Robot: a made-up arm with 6 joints.
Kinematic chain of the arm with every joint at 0, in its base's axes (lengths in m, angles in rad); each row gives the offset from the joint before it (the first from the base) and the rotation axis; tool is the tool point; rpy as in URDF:
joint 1: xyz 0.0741 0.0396 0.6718 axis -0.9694 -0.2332 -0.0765
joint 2: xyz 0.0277 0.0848 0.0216 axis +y
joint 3: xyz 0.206 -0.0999 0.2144 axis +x
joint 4: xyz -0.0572 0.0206 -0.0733 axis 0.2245 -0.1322 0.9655
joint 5: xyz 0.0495 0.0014 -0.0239 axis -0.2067 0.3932 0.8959
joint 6: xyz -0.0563 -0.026 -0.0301 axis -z
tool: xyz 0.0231 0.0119 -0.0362 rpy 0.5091 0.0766 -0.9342
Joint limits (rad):
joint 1: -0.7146..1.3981
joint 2: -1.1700..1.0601
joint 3: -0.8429..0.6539
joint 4: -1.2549..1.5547
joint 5: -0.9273..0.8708
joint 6: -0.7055..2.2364
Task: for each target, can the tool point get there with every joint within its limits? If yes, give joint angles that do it. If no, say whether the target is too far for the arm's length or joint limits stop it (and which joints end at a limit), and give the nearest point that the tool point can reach.
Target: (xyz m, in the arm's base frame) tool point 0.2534 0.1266 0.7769
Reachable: yes | joints 0.1390 -0.1083 0.5055 -0.4487 -0.3184 -0.2194
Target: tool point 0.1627 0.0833 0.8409
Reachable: yes | joints 0.0014 -0.8535 -0.0896 1.1509 -0.4314 -0.1612
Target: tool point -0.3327 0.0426 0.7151
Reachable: no: joint limits stop it (at a limit: joint 1, joint 2, joint 3, joint 4, joint 5, joint 6) | nearest point -0.0921 0.1414 0.7790 | short by 0.268 m
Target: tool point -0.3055 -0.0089 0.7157
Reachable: no: joint limits stop it (at a limit: joint 2, joint 3, joint 4, joint 5, joint 6) | nearest point -0.0839 0.0940 0.8187 | short by 0.265 m
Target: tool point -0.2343 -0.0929 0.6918
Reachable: no: joint limits stop it (at a limit: joint 2, joint 3, joint 4, joint 5, joint 6) | nearest point -0.0265 -0.1302 0.7746 | short by 0.227 m
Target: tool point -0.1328 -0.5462 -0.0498
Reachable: no: too far | nearest point 0.2293 -0.0436 0.5254 | short by 0.845 m
